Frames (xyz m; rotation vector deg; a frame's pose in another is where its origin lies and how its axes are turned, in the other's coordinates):
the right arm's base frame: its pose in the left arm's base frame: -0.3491 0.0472 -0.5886 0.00 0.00 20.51
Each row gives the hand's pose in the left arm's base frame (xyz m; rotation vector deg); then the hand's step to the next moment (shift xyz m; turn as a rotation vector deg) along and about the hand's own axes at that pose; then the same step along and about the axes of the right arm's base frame.
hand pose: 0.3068 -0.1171 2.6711 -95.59 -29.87 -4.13
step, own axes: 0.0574 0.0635 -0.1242 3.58 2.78 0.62
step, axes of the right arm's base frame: 0.0619 -0.1365 -0.0174 4.33 -0.08 -1.46
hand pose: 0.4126 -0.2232 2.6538 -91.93 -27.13 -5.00
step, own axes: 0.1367 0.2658 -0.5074 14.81 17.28 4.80
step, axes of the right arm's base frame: 0.1492 -0.5491 -0.1516 20.08 1.07 -11.69
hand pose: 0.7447 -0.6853 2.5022 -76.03 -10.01 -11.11
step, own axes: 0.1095 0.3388 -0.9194 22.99 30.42 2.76
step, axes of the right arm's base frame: -0.0983 -0.8394 -0.5077 30.74 -2.17 -22.62
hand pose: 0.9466 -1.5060 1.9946 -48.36 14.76 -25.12
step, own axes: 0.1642 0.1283 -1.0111 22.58 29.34 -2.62
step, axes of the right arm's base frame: -0.4352 -0.5544 -0.7543 26.77 -4.96 -25.22
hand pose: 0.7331 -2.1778 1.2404 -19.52 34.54 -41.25
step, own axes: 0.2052 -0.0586 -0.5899 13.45 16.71 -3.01
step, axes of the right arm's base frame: -0.3394 -0.1258 -0.5123 14.50 -3.13 -15.78
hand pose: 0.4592 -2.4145 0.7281 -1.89 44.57 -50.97
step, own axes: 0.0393 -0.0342 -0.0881 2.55 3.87 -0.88
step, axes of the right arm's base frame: -0.0681 -0.0014 -0.0764 3.21 -0.19 -3.45
